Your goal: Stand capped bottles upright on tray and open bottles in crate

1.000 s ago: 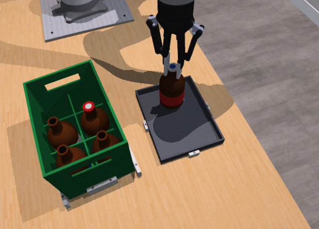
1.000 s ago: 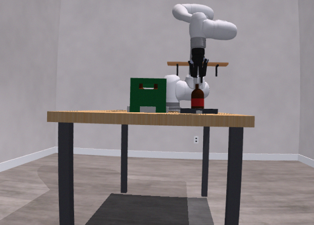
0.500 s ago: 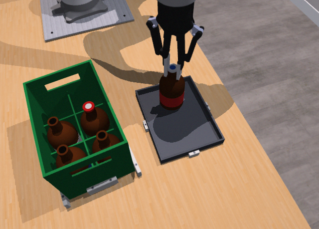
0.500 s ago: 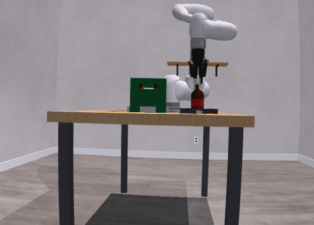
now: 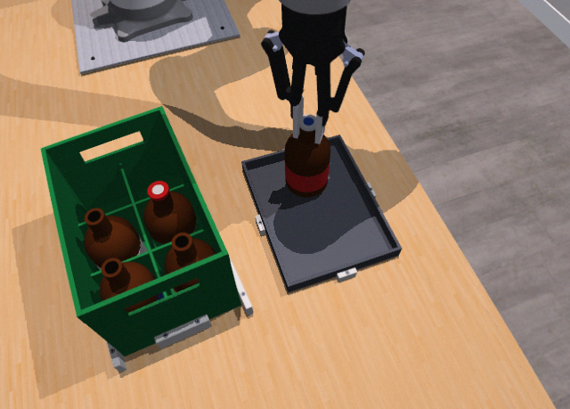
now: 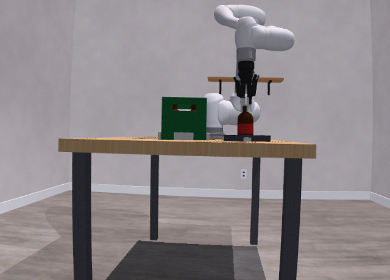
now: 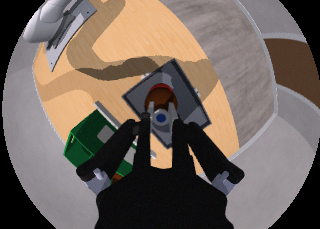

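Now: the green crate 28 cm to the right of my hand, 8 cm below it and 1 cm ahead of it. Also, from my hand: dark tray: 15 cm below, 6 cm ahead, 1 cm to the right.
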